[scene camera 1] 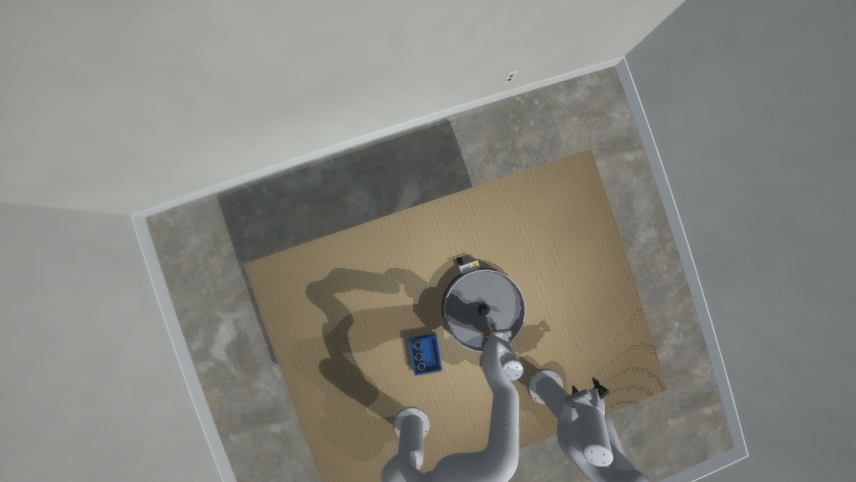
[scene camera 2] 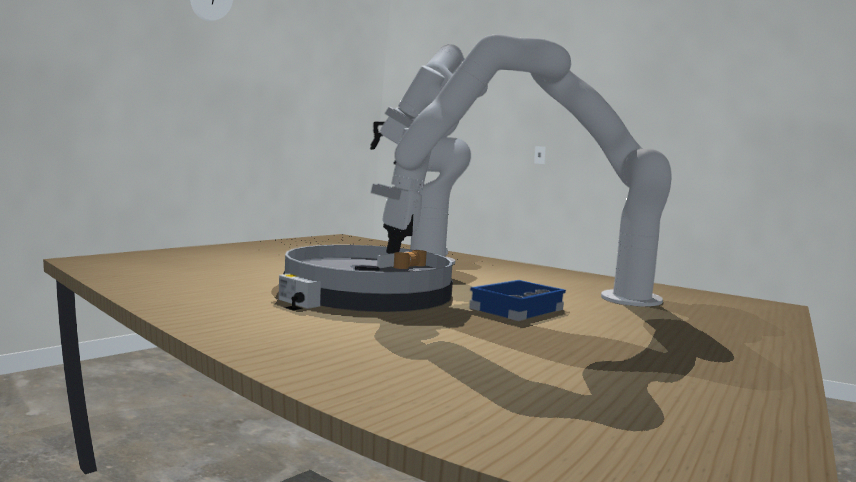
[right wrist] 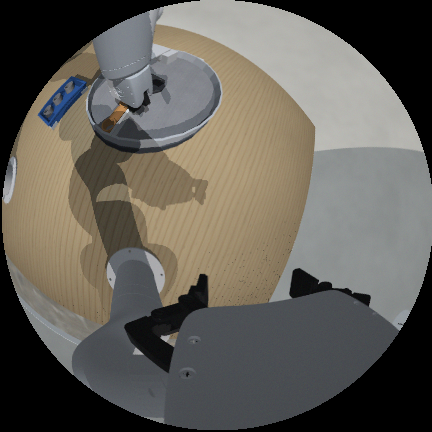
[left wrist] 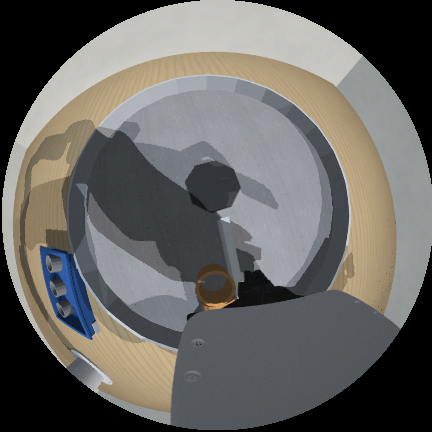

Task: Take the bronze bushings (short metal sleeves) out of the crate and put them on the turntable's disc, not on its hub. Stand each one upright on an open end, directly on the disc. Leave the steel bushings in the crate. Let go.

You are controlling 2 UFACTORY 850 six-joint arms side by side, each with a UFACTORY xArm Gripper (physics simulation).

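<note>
Several bronze bushings (scene camera 1: 485,334) (scene camera 2: 400,261) (left wrist: 215,303) (right wrist: 120,112) stand or lie close together in a row on the turntable's disc (left wrist: 280,140), beside the grey radial bar (left wrist: 229,245). The nearest in the left wrist view looks upright; the middle one in scene camera 2 seems to lie on its side. The hub (scene camera 1: 483,308) (left wrist: 212,186) is apart from them. My left gripper (scene camera 2: 392,250) (left wrist: 250,282) is shut and empty, low over the disc, across the bar from the bushings. Several steel bushings (scene camera 1: 419,356) (left wrist: 58,288) (right wrist: 58,98) are in the blue crate (scene camera 2: 495,304). My right gripper (scene camera 1: 587,387) (right wrist: 251,286) is open and empty, far from the turntable.
The turntable's raised rim (scene camera 2: 371,280) (right wrist: 218,107) surrounds the disc. A control box (scene camera 1: 469,265) (scene camera 2: 299,290) is on its outer side. The crate stands beside the turntable on the wooden table (scene camera 1: 539,227). The left arm reaches over the rim.
</note>
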